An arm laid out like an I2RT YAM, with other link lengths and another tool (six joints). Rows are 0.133 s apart.
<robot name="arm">
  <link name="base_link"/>
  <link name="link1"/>
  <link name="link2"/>
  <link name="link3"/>
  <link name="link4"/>
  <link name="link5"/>
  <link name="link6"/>
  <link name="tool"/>
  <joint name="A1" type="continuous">
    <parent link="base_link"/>
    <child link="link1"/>
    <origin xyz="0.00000 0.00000 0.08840" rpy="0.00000 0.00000 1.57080"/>
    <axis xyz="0 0 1"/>
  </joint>
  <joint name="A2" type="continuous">
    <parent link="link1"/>
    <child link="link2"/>
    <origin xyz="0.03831 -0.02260 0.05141" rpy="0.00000 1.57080 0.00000"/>
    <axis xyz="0 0 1"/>
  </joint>
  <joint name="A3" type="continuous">
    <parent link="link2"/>
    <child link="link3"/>
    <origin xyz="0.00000 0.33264 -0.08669" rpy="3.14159 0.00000 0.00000"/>
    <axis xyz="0 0 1"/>
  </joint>
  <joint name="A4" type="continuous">
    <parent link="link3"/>
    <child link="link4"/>
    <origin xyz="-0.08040 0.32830 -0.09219" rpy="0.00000 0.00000 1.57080"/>
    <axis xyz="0 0 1"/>
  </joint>
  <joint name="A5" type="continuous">
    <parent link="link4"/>
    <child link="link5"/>
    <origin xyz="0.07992 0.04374 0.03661" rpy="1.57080 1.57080 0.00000"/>
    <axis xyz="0 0 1"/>
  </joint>
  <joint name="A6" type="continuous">
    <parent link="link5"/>
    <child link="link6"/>
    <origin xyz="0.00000 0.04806 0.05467" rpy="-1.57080 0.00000 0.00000"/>
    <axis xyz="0 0 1"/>
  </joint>
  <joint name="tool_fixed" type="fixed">
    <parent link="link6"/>
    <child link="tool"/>
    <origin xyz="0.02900 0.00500 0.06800" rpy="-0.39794 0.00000 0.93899"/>
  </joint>
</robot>
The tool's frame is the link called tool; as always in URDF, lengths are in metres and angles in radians. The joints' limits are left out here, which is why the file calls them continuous.
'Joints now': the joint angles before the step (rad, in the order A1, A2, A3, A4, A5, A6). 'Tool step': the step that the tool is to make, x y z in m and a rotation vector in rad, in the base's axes. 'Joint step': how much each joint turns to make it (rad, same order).
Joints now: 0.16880 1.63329 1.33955 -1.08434 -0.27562 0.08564
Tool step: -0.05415 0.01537 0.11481 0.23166 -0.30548 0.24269
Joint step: 0.00001 -0.23462 0.03472 0.00037 -0.24528 -0.18615
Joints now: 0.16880 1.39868 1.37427 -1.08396 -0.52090 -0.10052
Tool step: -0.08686 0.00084 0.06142 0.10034 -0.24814 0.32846
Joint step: 0.00001 -0.18538 0.00460 -0.11598 -0.20904 -0.32081
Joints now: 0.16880 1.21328 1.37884 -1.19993 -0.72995 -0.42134
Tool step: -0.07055 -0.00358 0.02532 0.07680 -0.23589 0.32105
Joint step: 0.00075 -0.10603 0.00002 -0.14385 -0.19227 -0.38418
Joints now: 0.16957 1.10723 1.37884 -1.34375 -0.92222 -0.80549
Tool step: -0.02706 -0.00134 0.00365 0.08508 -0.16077 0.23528
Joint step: 0.00113 -0.00151 0.00002 -0.12169 -0.15259 -0.34752
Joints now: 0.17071 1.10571 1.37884 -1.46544 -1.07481 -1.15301
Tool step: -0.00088 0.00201 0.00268 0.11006 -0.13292 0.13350
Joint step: -0.00001 0.02708 0.00001 -0.03168 -0.12704 -0.22929
